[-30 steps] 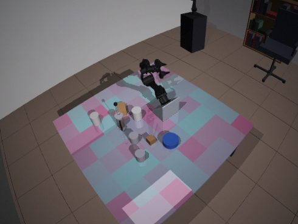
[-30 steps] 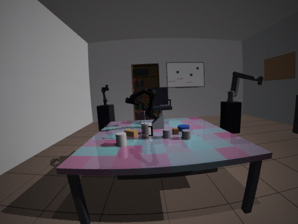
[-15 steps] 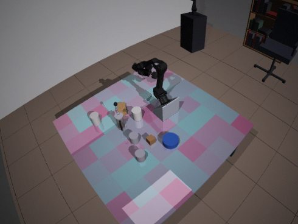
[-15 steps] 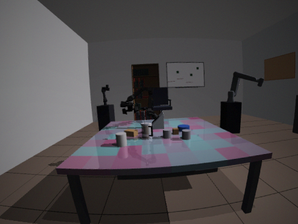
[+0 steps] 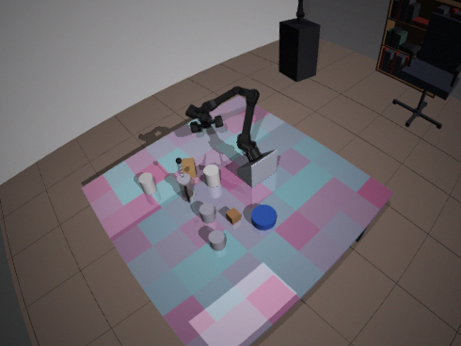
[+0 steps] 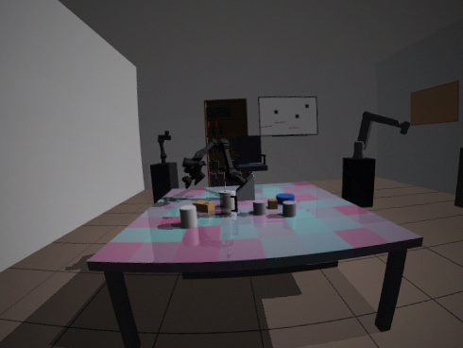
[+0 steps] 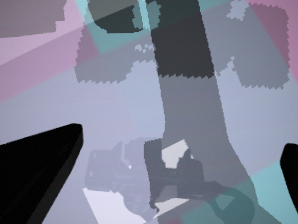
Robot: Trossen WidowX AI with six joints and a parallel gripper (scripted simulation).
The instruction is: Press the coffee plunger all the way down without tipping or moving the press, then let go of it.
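Now: gripper tip 31 cm short of the coffee press, 32 cm to the right of it and 3 cm below it. From my gripper tip the other things lie so: blue disc 7 cm ahead, 65 cm to the left, 8 cm below.
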